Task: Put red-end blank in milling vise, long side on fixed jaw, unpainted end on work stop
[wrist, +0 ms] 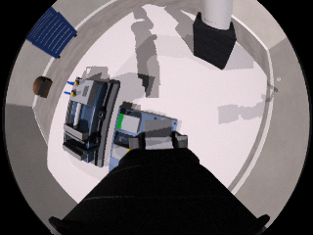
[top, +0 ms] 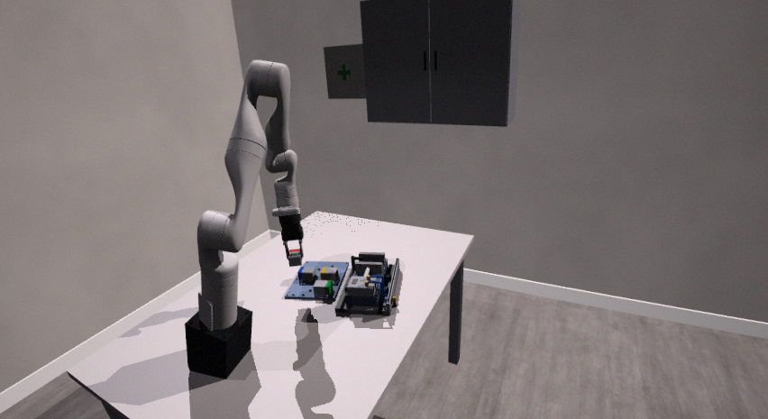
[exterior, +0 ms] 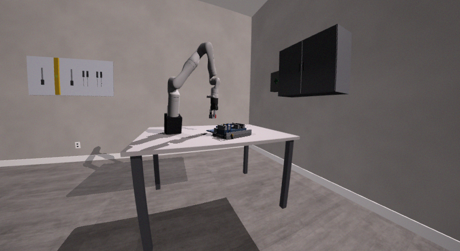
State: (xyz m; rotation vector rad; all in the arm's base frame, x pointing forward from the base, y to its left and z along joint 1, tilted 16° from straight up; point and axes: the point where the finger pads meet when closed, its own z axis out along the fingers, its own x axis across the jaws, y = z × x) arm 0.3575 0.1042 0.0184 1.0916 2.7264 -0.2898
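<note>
My hand is 20 cm to the left of the vise, 16 cm short of it and 13 cm above it. From my hand the other things lie so: yellow blank: 14 cm below, 12 cm ahead, 3 cm to the right; green-ended blank: 14 cm below, 8 cm to the right, 4 cm ahead; blue blank: 14 cm below, 8 cm ahead, 5 cm to the left.
</note>
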